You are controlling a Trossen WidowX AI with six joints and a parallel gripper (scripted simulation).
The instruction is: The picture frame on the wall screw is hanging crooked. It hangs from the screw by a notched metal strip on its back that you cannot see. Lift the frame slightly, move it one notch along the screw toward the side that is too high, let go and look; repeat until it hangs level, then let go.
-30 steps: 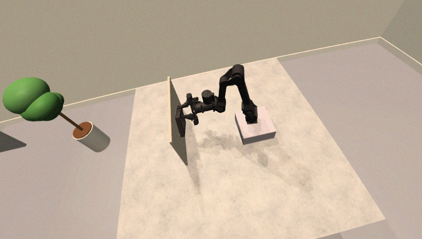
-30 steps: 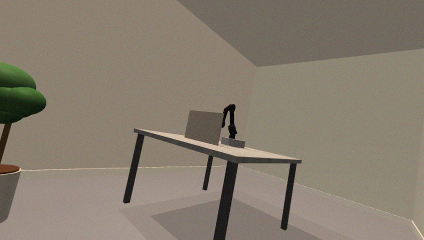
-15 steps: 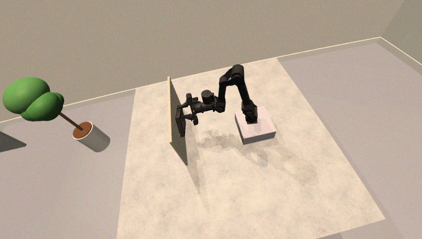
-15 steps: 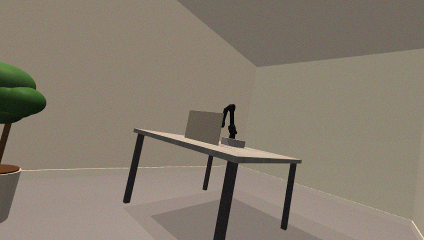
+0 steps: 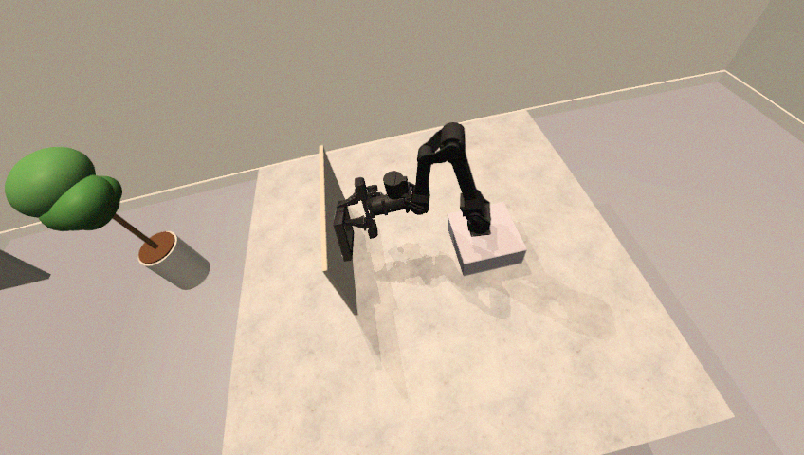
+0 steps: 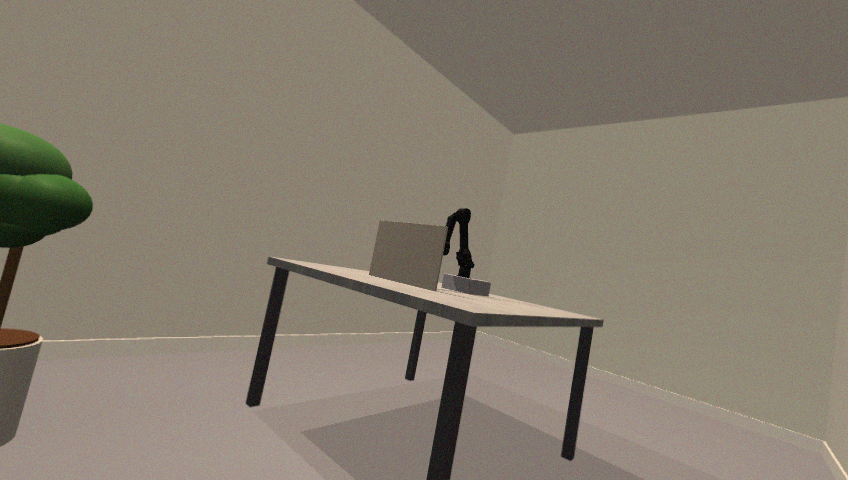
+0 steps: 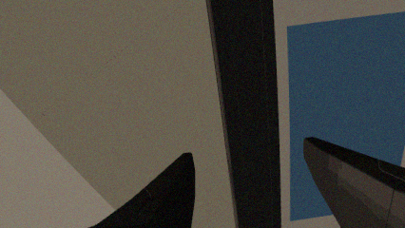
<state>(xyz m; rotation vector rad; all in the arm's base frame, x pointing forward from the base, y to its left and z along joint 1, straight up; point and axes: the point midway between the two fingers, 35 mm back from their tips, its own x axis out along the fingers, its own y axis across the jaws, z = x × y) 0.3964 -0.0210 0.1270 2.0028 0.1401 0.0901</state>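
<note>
Right now my gripper tip is 50 mm above the picture frame and 20 mm to the right of it. Also, from my gripper tip: wall panel 60 mm below, 10 mm to the left, 10 mm ahead.
</note>
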